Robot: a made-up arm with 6 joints. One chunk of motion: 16 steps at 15 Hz.
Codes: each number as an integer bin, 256 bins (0 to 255) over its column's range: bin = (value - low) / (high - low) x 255, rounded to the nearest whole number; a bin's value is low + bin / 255 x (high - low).
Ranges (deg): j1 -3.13..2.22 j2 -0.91..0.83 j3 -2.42..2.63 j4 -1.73..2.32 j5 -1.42..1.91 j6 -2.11..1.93
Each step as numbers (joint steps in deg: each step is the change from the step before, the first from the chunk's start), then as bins.
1 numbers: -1.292 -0.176 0.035 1.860 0.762 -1.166
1 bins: 88 108 124 226 167 60
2 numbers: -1.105 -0.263 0.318 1.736 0.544 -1.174
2 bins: 97 95 138 218 150 59
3 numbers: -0.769 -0.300 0.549 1.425 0.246 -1.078
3 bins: 113 89 150 199 128 65
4 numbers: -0.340 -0.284 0.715 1.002 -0.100 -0.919
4 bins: 133 92 158 172 101 75
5 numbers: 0.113 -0.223 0.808 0.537 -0.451 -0.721
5 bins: 155 101 163 143 74 88
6 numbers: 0.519 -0.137 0.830 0.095 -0.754 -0.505
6 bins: 174 113 164 115 51 101
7 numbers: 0.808 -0.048 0.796 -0.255 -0.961 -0.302
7 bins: 188 126 162 93 35 114
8 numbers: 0.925 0.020 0.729 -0.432 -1.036 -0.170
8 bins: 193 136 159 82 29 122
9 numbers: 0.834 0.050 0.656 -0.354 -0.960 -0.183
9 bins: 189 141 155 87 35 122
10 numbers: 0.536 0.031 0.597 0.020 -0.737 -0.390
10 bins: 175 138 152 110 52 109
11 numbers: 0.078 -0.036 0.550 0.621 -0.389 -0.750
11 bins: 153 128 150 148 79 86
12 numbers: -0.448 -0.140 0.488 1.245 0.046 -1.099
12 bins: 128 113 147 187 112 64
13 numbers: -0.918 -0.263 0.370 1.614 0.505 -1.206
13 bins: 105 95 141 211 147 57
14 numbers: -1.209 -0.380 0.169 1.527 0.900 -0.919
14 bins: 92 78 131 205 178 75
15 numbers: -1.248 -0.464 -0.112 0.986 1.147 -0.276
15 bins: 90 65 117 171 197 116
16 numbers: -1.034 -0.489 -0.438 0.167 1.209 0.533
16 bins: 100 62 100 119 201 167
